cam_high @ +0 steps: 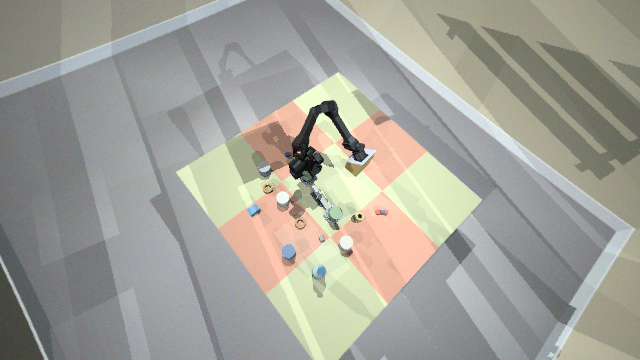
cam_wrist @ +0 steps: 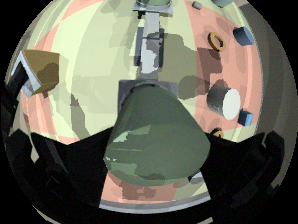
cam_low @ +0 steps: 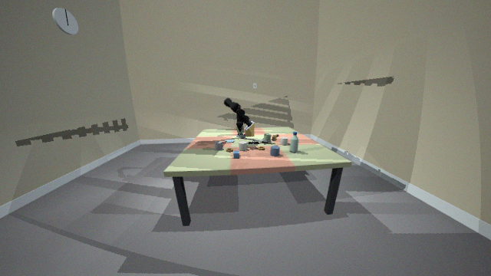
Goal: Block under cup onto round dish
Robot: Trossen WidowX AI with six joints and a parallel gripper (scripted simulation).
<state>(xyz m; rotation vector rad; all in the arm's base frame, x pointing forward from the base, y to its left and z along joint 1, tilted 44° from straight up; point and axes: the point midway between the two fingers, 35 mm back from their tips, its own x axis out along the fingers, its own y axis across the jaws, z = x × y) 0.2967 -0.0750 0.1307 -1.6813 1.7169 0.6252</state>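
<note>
Right now my gripper tip is 40 mm above the grey block and 10 mm to the right of it. From my gripper tip the other things lie so: blue cube 340 mm ahead, 110 mm below, 60 mm to the right; grey cylinder 200 mm to the right, 140 mm ahead, 90 mm below; pale blue round dish 130 mm below, 110 mm to the right, 90 mm behind.
</note>
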